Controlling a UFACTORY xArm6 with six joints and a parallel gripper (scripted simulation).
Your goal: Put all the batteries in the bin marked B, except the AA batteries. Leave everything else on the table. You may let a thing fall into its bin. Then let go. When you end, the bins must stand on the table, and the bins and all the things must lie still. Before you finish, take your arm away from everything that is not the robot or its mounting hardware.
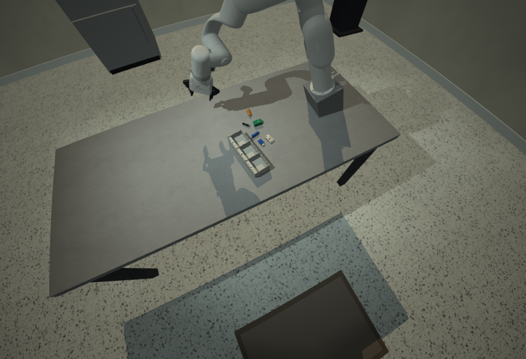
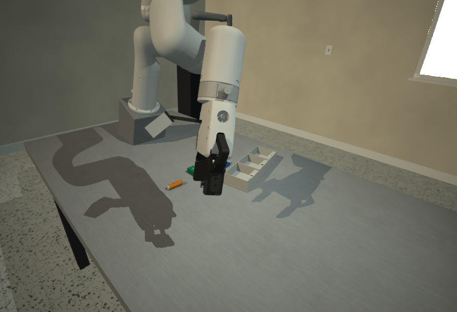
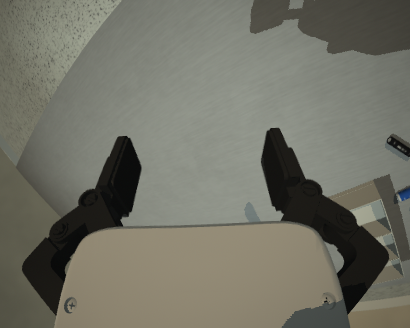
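Right now my hand is 110 mm past the grey bin row, 330 mm to the right of it and 140 mm above it. Round my hand: orange cylindrical battery: 210 mm behind, 70 mm to the left, 150 mm below; black cylindrical battery: 170 mm behind, 150 mm to the left, 150 mm below; green block battery: 220 mm behind, 160 mm to the left, 150 mm below.
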